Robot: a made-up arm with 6 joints. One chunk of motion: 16 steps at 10 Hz.
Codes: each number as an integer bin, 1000 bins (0 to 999) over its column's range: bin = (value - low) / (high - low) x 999, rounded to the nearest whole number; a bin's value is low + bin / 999 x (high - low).
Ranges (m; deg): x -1.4..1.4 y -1.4..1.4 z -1.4..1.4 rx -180..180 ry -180..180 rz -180..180
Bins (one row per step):
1: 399 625 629 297 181 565
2: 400 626 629 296 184 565
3: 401 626 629 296 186 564
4: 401 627 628 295 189 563
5: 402 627 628 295 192 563
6: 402 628 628 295 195 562
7: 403 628 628 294 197 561
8: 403 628 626 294 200 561
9: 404 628 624 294 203 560
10: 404 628 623 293 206 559
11: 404 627 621 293 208 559
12: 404 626 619 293 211 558
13: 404 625 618 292 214 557
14: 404 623 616 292 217 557
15: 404 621 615 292 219 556
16: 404 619 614 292 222 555
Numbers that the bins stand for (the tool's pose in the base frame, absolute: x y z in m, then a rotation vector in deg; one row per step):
1: -0.2817 0.3518 0.3630 -72.97 -114.77 23.60
2: -0.2789 0.3546 0.3630 -73.33 -113.69 23.60
3: -0.2761 0.3546 0.3630 -73.33 -112.97 23.24
4: -0.2761 0.3574 0.3602 -73.69 -111.89 22.88
5: -0.2733 0.3574 0.3602 -73.69 -110.81 22.88
6: -0.2733 0.3602 0.3602 -73.69 -109.73 22.52
7: -0.2705 0.3602 0.3602 -74.05 -109.01 22.16
8: -0.2705 0.3602 0.3546 -74.05 -107.93 22.16
9: -0.2677 0.3602 0.3489 -74.05 -106.85 21.80
10: -0.2677 0.3602 0.3461 -74.41 -105.77 21.44
11: -0.2677 0.3574 0.3405 -74.41 -105.05 21.44
12: -0.2677 0.3546 0.3349 -74.41 -103.96 21.08
13: -0.2677 0.3518 0.3321 -74.77 -102.88 20.72
14: -0.2677 0.3461 0.3265 -74.77 -101.80 20.72
15: -0.2677 0.3405 0.3237 -74.77 -101.08 20.36
16: -0.2677 0.3349 0.3209 -74.77 -100.00 20.00

